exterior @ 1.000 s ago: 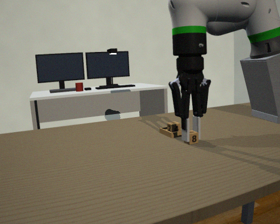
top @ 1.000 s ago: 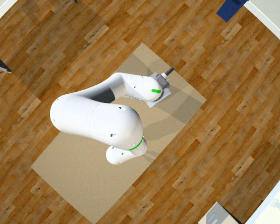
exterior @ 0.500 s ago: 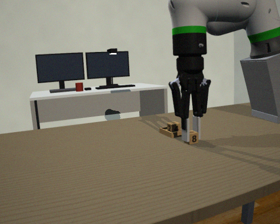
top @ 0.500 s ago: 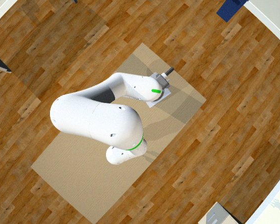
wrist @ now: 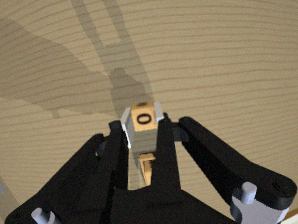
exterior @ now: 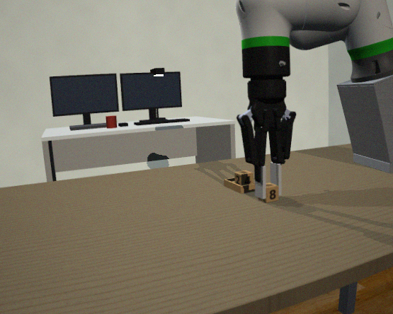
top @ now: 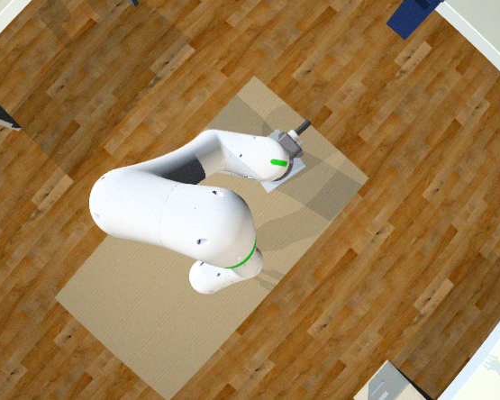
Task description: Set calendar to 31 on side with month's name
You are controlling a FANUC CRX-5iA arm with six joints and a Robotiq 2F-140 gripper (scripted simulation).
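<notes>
The small wooden tray is 110 mm to the right of my hand, 30 mm below it and 20 mm ahead of it. Round my hand: wooden number cube (30 mm below).
</notes>
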